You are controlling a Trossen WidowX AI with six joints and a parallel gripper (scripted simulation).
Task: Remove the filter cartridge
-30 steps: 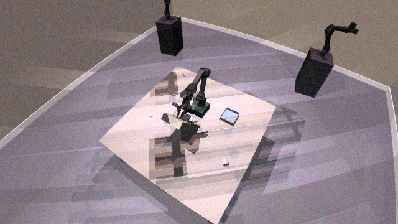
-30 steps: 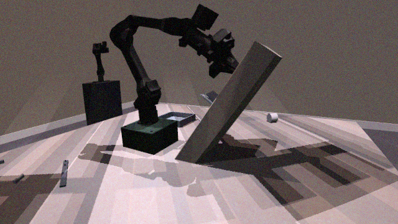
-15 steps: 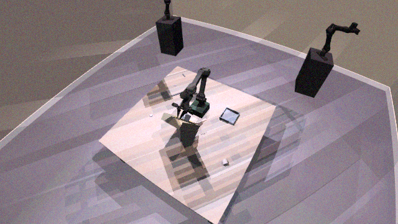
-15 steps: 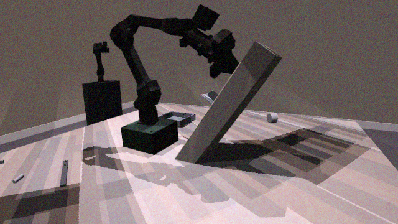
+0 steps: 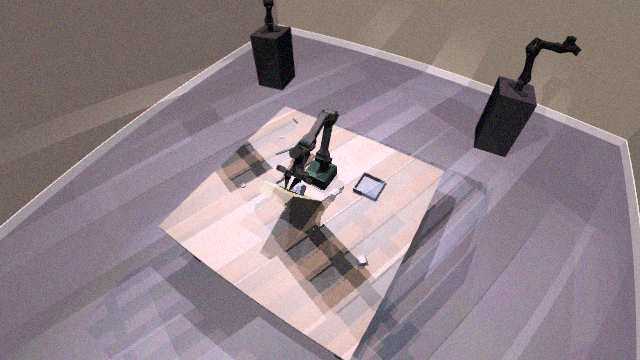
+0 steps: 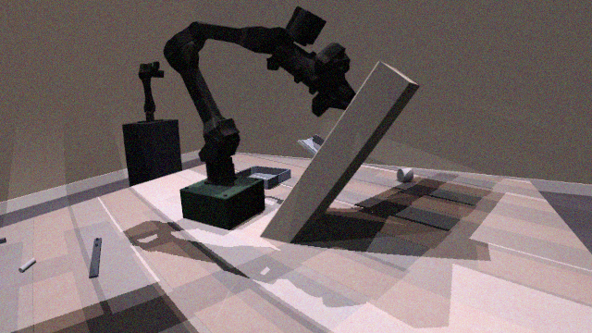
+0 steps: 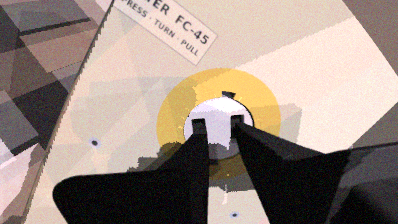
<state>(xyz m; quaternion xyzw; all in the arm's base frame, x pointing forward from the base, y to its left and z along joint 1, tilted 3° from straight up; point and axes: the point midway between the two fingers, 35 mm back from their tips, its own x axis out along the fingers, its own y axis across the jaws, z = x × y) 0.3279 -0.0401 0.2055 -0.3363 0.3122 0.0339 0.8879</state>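
Right now the filter cartridge is 10 mm ahead of my gripper tip and 10 mm below it. From my gripper tip the other things lie so: small white rod 560 mm behind, 370 mm to the right, 260 mm below; blue-grey tray 380 mm behind, 340 mm to the left, 260 mm below; service panel 30 mm behind, 80 mm below.
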